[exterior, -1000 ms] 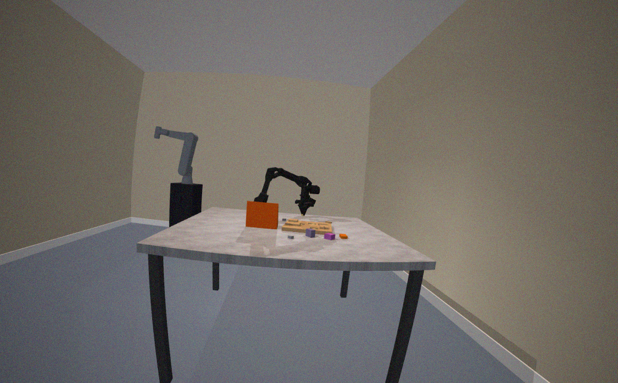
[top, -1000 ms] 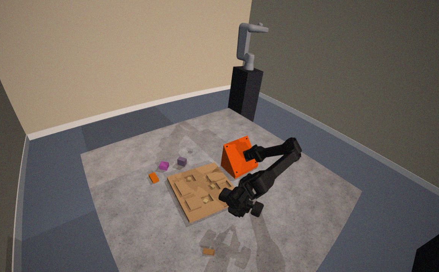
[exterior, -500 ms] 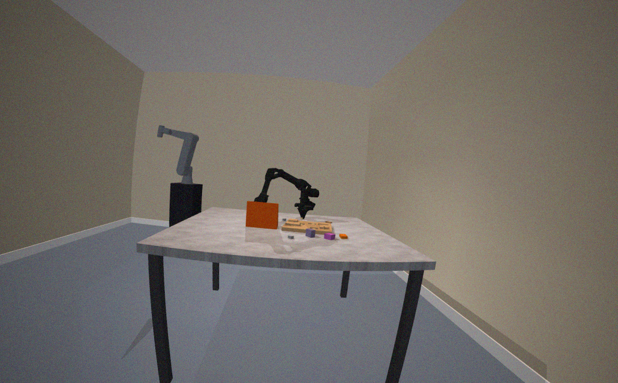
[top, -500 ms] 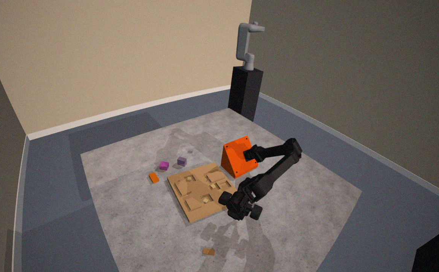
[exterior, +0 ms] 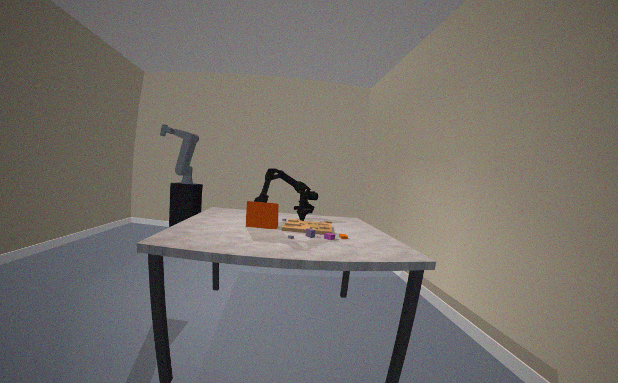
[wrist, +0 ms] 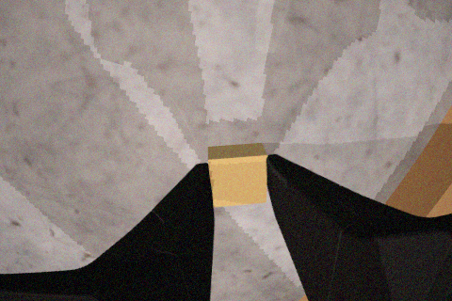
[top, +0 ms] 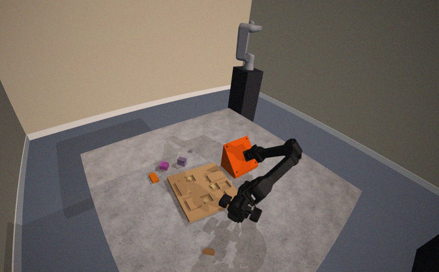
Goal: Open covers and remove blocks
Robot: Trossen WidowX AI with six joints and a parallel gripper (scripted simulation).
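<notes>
Right now my gripper tip is 210 mm to the left of the tan puzzle board, 40 mm short of it and 10 mm below it. The rest, counted from my gripper tip: magenta block: 480 mm to the right, 150 mm ahead, 10 mm above; purple block: 460 mm to the right, 40 mm ahead, 10 mm above; orange block: 430 mm to the right, 240 mm ahead.
</notes>
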